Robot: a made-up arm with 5 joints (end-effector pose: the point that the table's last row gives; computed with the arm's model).
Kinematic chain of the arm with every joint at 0, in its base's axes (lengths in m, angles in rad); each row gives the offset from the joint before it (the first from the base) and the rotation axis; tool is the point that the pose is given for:
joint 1: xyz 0 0 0.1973 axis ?
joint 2: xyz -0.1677 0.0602 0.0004 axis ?
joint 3: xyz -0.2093 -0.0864 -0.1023 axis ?
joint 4: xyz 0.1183 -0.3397 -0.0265 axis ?
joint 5: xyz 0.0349 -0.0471 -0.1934 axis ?
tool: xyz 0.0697 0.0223 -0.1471
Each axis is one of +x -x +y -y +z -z.
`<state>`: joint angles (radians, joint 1 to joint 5).
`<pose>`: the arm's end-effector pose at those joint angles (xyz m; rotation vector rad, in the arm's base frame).
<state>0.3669 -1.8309 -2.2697 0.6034 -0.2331</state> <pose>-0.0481 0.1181 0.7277 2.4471 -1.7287 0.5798</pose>
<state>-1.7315 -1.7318 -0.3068 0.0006 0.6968</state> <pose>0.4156 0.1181 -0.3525 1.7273 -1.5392 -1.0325</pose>
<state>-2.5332 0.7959 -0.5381 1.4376 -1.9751</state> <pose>-0.0404 -0.5377 0.2478 0.2795 -0.9621 -2.4644</pose>
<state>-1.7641 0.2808 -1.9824 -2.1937 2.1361</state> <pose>-0.1456 -0.0747 -0.1798 0.4554 0.2144 -0.5747</pose>
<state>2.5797 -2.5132 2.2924 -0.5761 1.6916</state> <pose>-0.0586 -0.0545 0.3195 1.0309 -0.2231 -0.1182</pose>
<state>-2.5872 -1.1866 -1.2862 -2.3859 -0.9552</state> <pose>0.5318 -0.0479 -0.0812 -1.7017 -1.3078 0.0022</pose>
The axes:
joint 1: +y
joint 2: +z
joint 3: +x
joint 4: -z
joint 5: +x

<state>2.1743 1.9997 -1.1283 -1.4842 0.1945</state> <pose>-0.2251 0.1958 -0.0528 1.5644 -0.3377 2.6911</pose>
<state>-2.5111 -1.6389 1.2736 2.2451 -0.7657</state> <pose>0.3173 0.3102 0.6162 2.0063 0.4884 1.0329</pose>
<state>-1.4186 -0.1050 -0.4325 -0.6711 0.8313</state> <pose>0.2428 -0.3397 -0.1100 0.0176 -0.9988 0.6207</pose>
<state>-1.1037 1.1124 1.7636 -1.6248 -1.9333</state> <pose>0.1421 0.2087 -0.1572 0.4627 -2.4166 0.8988</pose>
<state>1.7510 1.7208 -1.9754 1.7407 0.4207</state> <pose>0.4267 0.0192 0.0503 0.5802 -0.2543 -0.1656</pose>
